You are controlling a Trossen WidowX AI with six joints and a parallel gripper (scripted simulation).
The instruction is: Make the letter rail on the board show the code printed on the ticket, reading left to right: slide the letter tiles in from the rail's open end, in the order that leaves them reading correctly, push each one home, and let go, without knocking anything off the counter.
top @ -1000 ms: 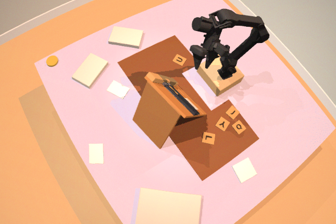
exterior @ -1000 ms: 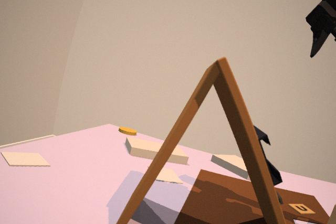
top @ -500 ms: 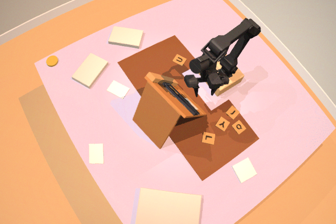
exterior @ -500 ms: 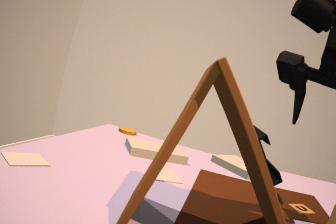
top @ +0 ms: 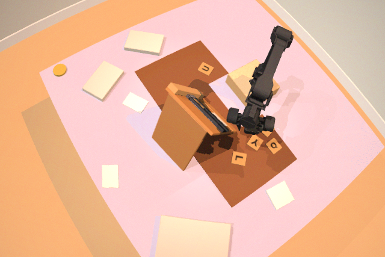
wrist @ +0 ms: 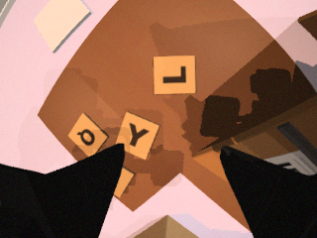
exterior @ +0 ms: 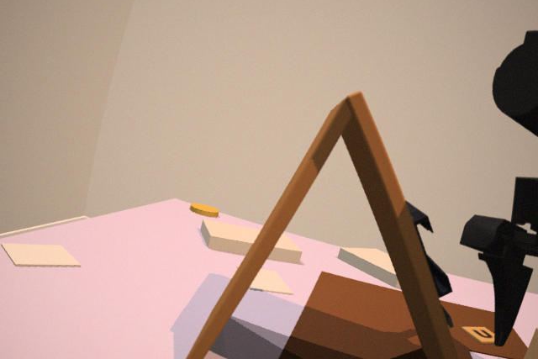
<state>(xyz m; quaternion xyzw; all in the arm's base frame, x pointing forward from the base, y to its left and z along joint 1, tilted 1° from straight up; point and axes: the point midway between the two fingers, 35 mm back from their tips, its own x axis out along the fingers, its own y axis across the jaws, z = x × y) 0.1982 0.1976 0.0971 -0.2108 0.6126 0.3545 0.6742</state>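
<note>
The y tile is 120 mm below my gripper tip, 60 mm behind it and 20 mm to the left of it. Also, from my gripper tip: brown mat (190 mm to the right, 130 mm below); white ticket (110 mm to the right, 70 mm ahead, 30 mm below); letter tile (180 mm to the right, 150 mm ahead, 50 mm above).
</note>
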